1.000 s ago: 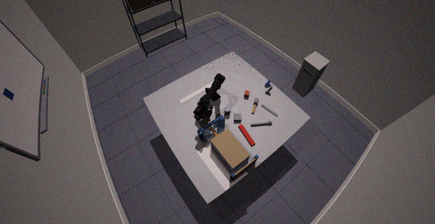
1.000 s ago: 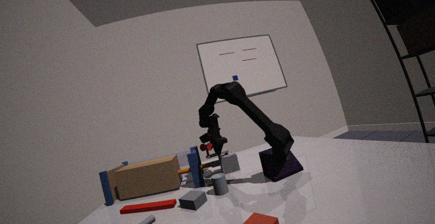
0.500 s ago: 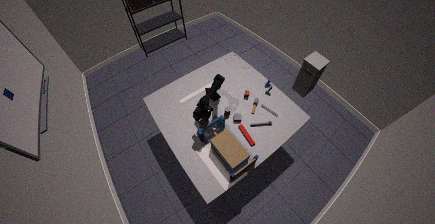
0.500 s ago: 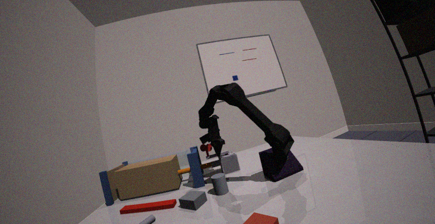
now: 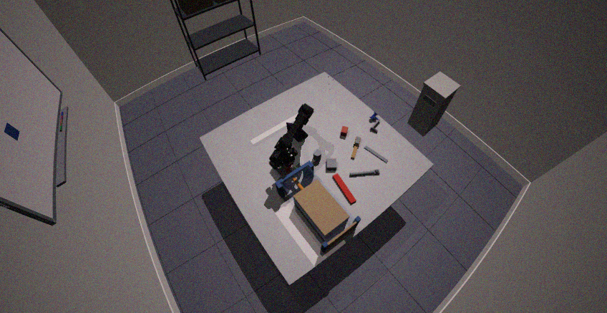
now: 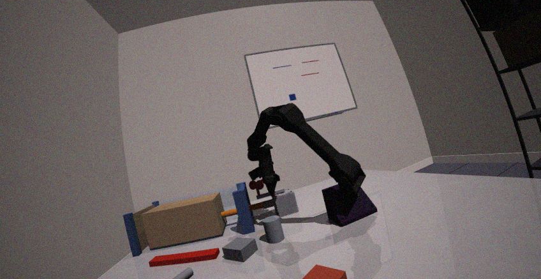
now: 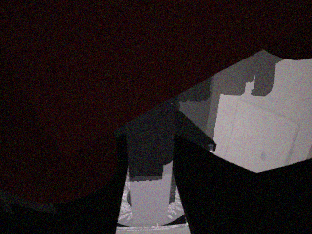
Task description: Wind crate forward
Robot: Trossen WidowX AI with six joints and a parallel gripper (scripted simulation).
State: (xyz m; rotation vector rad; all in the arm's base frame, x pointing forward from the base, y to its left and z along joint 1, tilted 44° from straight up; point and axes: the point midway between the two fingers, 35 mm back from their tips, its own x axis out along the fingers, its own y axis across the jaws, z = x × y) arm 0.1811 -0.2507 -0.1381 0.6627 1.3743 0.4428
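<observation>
Now: the winch handle with red knob 2 cm ahead of my gripper tip and 2 cm above it. The rest, counted from my gripper tip: grey block 19 cm ahead, 26 cm to the left, 7 cm below; then blue frame 11 cm ahead, 2 cm to the right, 2 cm above; then grey winch 6 cm behind, 6 cm below.
</observation>
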